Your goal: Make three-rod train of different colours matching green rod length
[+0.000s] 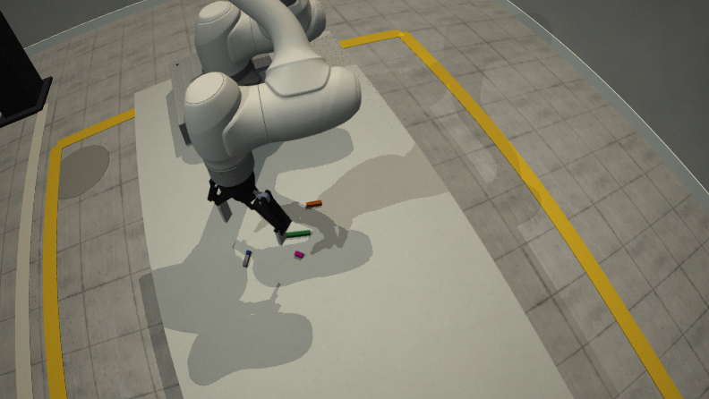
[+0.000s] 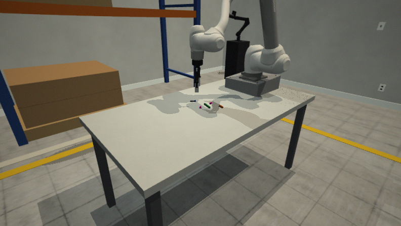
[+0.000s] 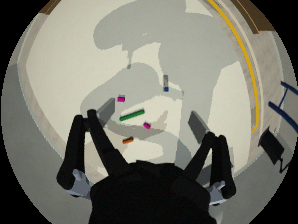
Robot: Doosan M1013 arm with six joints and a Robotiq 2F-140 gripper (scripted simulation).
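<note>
Right now the orange rod is 160 mm to the left of my hand, 110 mm below it and 90 mm behind it. Round my hand: grey rod: 110 mm below, 50 mm to the right, 10 mm ahead; then green rod: 110 mm below, 90 mm to the left, 20 mm behind; then small blue rod: 110 mm below, 40 mm to the right.
</note>
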